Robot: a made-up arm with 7 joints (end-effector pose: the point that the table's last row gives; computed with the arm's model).
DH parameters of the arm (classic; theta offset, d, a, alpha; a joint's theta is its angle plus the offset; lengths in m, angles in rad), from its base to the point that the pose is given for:
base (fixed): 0 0.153 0 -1.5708
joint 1: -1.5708 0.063 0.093 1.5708
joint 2: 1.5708 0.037 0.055 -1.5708
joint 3: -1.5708 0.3 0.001 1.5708
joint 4: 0 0.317 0.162 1.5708
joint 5: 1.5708 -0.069 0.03 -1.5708
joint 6: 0 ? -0.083 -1.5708
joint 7: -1.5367 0 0.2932 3.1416
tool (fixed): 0.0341 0.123 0 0
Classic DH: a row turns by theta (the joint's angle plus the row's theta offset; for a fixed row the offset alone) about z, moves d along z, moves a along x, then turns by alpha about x.
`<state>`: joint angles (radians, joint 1 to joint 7).
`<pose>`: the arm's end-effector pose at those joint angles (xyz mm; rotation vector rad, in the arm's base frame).
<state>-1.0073 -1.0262 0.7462 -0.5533 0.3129 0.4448 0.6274</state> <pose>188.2 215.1 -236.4 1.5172 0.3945 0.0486</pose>
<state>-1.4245 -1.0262 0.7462 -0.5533 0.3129 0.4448 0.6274</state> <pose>329.8 215.1 -126.8 1.4622 0.0599 0.3588</pose>
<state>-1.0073 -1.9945 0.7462 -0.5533 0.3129 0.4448 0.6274</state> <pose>-86.3 528.3 -63.0 1.7589 1.0409 0.8466</pose>
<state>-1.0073 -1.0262 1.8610 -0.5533 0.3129 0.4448 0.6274</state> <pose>-205.9 411.4 -253.2 2.0049 0.9411 -0.9077</pose>
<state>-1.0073 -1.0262 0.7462 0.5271 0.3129 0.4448 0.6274</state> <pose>130.7 99.6 -198.8 1.6880 -0.7151 -0.3796</pose>
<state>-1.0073 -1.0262 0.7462 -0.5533 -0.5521 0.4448 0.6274</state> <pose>56.6 116.5 -431.8 1.4605 0.7375 -0.8481</pose>
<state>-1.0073 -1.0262 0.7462 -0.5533 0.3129 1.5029 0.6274</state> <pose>168.5 362.6 -290.0 2.3404 0.9979 0.3989</pose>
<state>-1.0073 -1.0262 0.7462 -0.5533 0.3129 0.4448 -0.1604</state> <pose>158.6 207.2 -13.4 1.5911 -0.2234 0.6644</pose>
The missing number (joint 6, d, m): 0.021
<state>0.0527 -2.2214 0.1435 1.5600 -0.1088 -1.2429 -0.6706</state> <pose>212.1 311.4 224.4 0.7627 0.2262 -0.9488</pose>
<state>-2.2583 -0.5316 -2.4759 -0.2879 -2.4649 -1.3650 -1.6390</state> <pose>16.0 664.8 665.6 -1.6104 -1.0957 -0.2314</pose>
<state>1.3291 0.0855 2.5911 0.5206 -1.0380 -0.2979 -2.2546</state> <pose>-250.5 89.6 180.2 -1.1965 1.2544 -1.0176</pose>
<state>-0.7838 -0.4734 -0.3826 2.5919 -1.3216 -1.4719 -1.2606</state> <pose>205.5 -168.0 399.3 0.7265 -1.8505 -0.0829</pose>
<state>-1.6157 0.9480 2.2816 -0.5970 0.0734 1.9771 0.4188</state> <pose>474.5 -163.1 -193.7 -1.5337 1.6273 -0.6856</pose>
